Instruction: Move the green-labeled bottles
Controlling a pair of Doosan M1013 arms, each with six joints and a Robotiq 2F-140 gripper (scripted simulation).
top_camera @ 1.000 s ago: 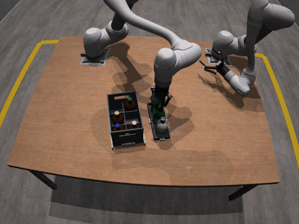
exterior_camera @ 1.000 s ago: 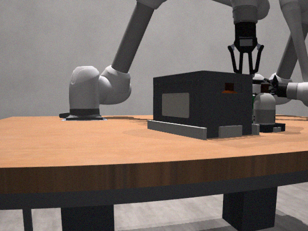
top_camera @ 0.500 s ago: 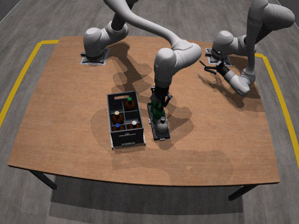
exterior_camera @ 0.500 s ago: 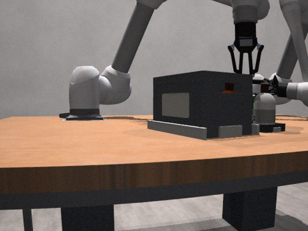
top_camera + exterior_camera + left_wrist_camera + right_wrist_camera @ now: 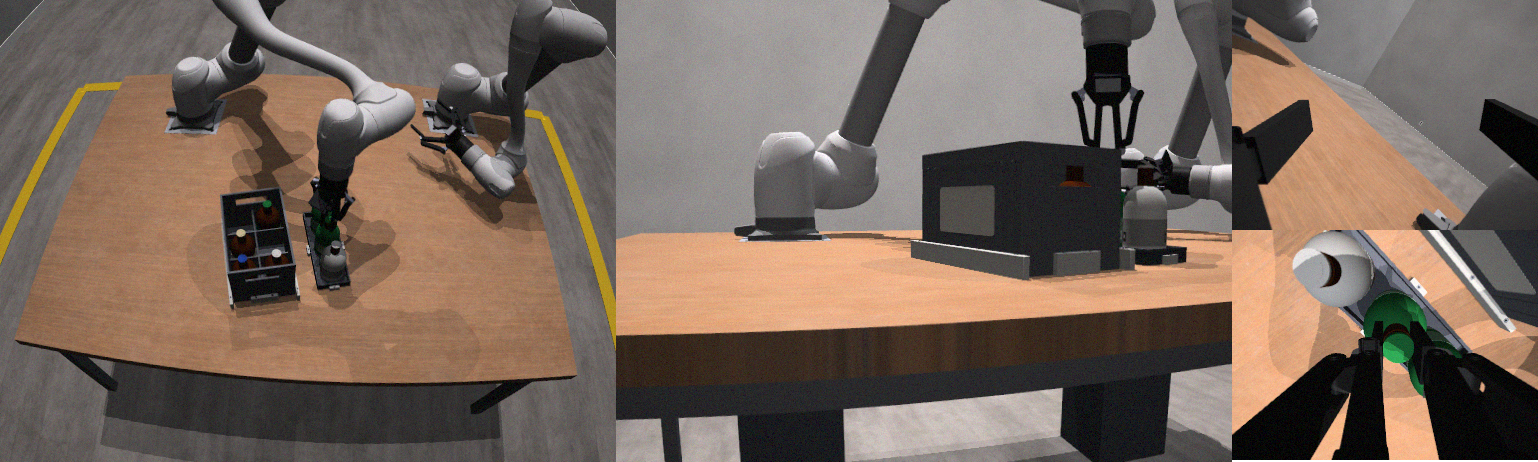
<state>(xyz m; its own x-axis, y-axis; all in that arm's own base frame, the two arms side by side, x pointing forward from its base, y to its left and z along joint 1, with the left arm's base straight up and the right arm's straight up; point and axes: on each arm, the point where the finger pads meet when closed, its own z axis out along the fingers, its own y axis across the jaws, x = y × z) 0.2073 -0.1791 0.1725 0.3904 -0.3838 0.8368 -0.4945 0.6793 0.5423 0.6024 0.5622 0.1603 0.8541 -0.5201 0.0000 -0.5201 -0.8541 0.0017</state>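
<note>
My right hand is 8 cm short of the white bottle, 1 cm to the right of it and 8 cm above it. From my right hand the other things lie so: tray: 15 cm below; then crate: 3 cm ahead, 21 cm to the right, 8 cm below.
</note>
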